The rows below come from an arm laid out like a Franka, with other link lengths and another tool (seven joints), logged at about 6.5 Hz.
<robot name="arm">
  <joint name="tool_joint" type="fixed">
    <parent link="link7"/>
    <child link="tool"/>
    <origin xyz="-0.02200 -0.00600 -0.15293" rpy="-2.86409 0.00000 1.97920"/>
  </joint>
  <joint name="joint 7" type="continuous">
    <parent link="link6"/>
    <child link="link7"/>
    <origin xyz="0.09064 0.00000 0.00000"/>
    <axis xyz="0 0 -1"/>
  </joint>
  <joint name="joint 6" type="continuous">
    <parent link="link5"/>
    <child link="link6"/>
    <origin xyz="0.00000 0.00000 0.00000"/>
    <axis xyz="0 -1 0"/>
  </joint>
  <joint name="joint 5" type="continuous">
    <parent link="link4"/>
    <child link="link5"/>
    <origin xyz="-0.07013 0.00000 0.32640"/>
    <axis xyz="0 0 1"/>
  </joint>
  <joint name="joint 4" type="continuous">
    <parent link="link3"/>
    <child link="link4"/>
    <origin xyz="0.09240 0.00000 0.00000"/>
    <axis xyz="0 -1 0"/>
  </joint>
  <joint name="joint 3" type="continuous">
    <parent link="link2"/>
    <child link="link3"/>
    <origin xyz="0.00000 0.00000 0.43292"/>
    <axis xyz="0 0 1"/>
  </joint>
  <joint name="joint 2" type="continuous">
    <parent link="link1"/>
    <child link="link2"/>
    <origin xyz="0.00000 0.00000 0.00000"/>
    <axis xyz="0 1 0"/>
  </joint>
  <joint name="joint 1" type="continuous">
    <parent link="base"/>
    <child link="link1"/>
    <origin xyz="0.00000 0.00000 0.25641"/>
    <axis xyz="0 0 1"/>
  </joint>
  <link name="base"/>
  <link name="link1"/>
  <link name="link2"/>
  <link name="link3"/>
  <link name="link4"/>
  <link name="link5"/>
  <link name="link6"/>
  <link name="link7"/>
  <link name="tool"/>
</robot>
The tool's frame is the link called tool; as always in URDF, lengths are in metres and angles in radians. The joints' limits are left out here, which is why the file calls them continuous.
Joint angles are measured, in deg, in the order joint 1, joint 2, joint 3, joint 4, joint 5, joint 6, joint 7. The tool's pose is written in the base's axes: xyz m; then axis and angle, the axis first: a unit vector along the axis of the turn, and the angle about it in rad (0 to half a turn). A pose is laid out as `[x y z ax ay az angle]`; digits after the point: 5 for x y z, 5 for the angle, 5 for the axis.
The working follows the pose.
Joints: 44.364 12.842 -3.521 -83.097 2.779 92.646 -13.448
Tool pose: [0.43795 0.37996 0.53712 -0.10301 -0.98383 0.14652 3.04793]
Where each joint sits with the arm in this pose, in the base's axes (m; each line is computed from the numbers above, not from the rounded line before):
joint 1: 0.0000 0.0000 0.2564
joint 2: 0.0000 0.0000 0.2564
joint 3: 0.0688 0.0673 0.6785
joint 4: 0.1370 0.1261 0.6580
joint 5: 0.3875 0.3439 0.6941
joint 6: 0.3875 0.3439 0.6941
joint 7: 0.4560 0.4030 0.6889
the tool: 0.4379 0.3800 0.5371

